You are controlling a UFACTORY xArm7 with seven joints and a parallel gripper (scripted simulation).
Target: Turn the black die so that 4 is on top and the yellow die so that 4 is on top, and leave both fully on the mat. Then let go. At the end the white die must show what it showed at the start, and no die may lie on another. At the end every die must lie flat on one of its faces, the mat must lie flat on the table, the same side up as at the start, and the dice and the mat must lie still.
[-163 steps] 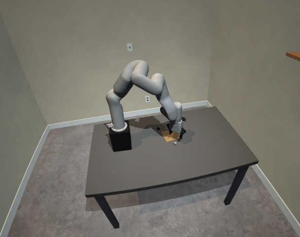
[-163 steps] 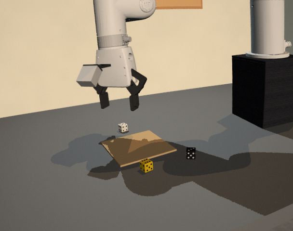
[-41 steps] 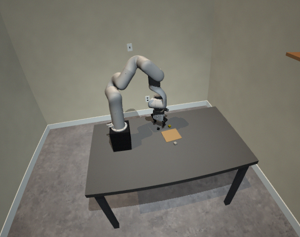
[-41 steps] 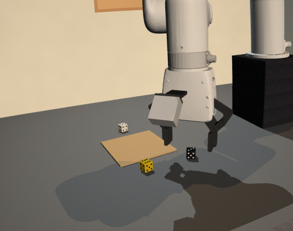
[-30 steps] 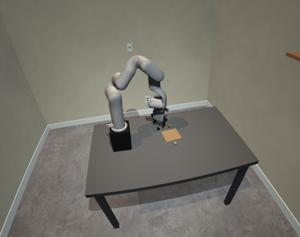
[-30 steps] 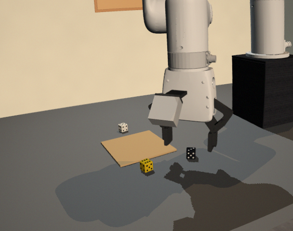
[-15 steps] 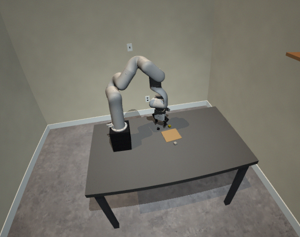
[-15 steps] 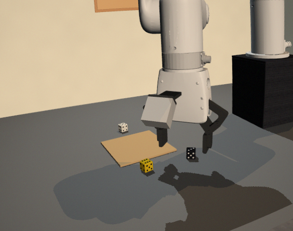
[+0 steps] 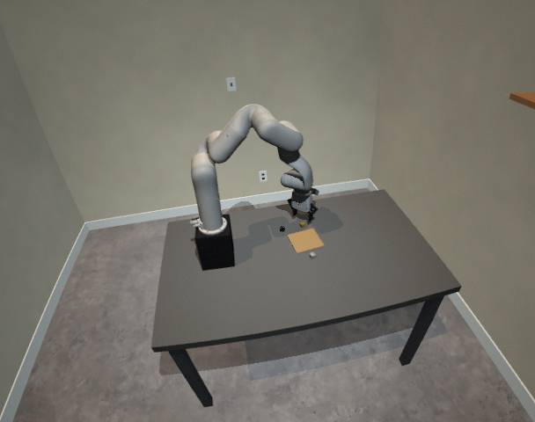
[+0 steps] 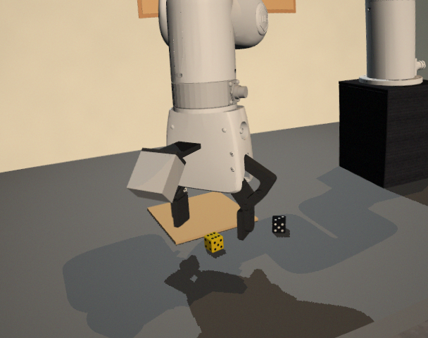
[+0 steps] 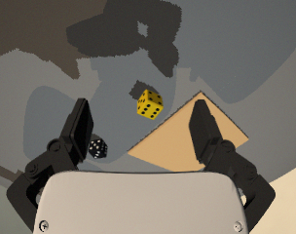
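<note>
The yellow die is 40 mm below my hand, 20 mm to the right of it and 10 mm behind it. The rest, counted from my hand: tan mat: 130 mm to the right, 50 mm below, 30 mm behind; black die: 110 mm behind, 40 mm below, 10 mm to the right; white die: 240 mm to the right, 40 mm below, 40 mm behind.
</note>
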